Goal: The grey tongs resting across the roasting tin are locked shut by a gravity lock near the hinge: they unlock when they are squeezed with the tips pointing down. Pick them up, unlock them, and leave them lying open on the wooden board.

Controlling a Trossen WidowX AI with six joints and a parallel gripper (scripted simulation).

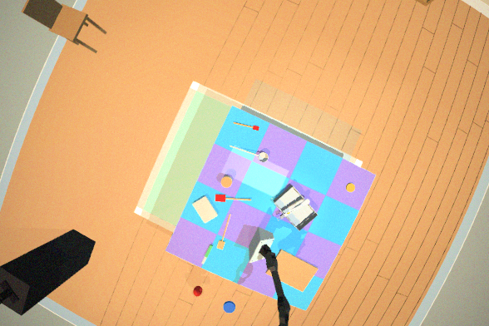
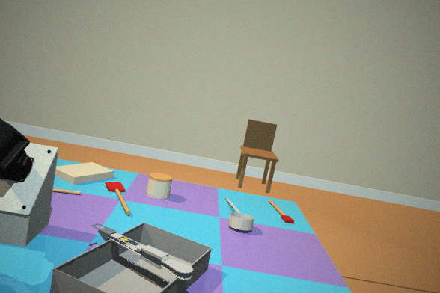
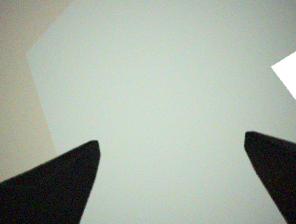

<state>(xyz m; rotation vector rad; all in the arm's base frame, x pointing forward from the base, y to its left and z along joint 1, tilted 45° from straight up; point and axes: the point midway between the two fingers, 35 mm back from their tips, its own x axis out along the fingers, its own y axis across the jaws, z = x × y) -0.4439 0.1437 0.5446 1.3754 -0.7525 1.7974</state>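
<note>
My gripper tip is 74 cm short of the yellow lock piece, 60 cm above it and 21 cm to the right of it. From my gripper tip the other things lie so: cream block: 80 cm to the left, 65 cm below, 48 cm ahead; wooden board: 66 cm below, 30 cm ahead, 6 cm to the right; roasting tin: 79 cm ahead, 64 cm below, 17 cm to the left.
</note>
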